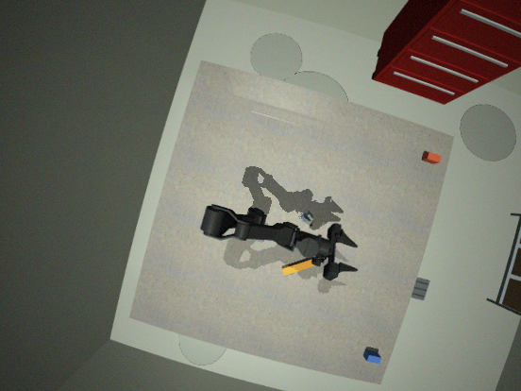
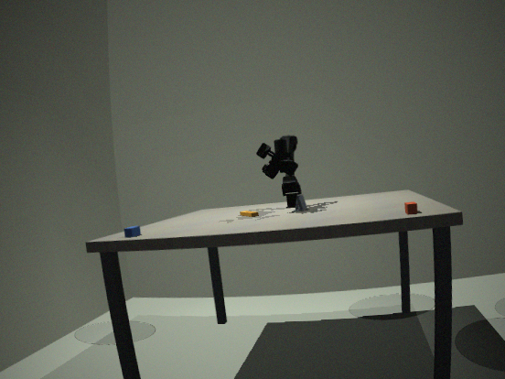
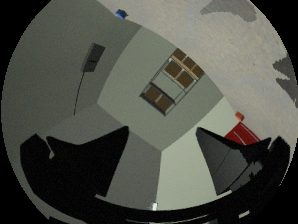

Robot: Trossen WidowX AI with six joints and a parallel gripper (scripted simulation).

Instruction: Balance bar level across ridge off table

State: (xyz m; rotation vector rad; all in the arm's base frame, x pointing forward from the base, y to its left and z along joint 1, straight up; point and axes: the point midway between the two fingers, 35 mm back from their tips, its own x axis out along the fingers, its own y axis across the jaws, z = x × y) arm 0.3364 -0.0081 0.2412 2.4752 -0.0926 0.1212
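My gripper tip is 240 mm above the yellow bar, 160 mm to the left of it and 110 mm past it. Round my gripper tip: orange block 510 mm to the left, 370 mm ahead, 230 mm below; blue block 490 mm to the right, 370 mm ahead, 230 mm below.
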